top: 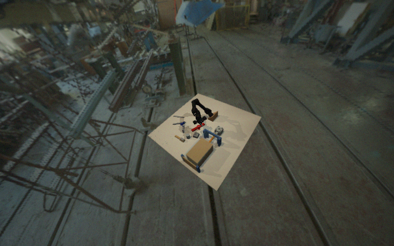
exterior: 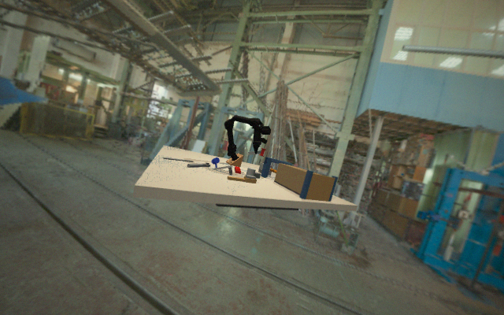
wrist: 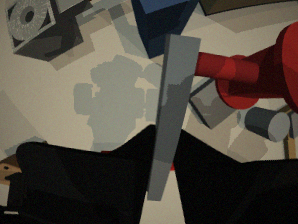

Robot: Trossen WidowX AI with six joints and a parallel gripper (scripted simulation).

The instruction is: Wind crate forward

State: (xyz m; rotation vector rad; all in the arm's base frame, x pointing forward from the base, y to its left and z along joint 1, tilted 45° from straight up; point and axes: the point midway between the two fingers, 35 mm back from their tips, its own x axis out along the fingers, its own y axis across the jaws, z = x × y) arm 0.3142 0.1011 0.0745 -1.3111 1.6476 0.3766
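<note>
The winch handle lies 10 mm ahead of my gripper tip and 10 mm above it. The rest, counted from my gripper tip: grey block 100 mm ahead, 30 mm to the right, 150 mm below; red knob 60 mm ahead, 20 mm to the left, 30 mm above; red bar 40 mm behind, 100 mm to the right, 160 mm below.
</note>
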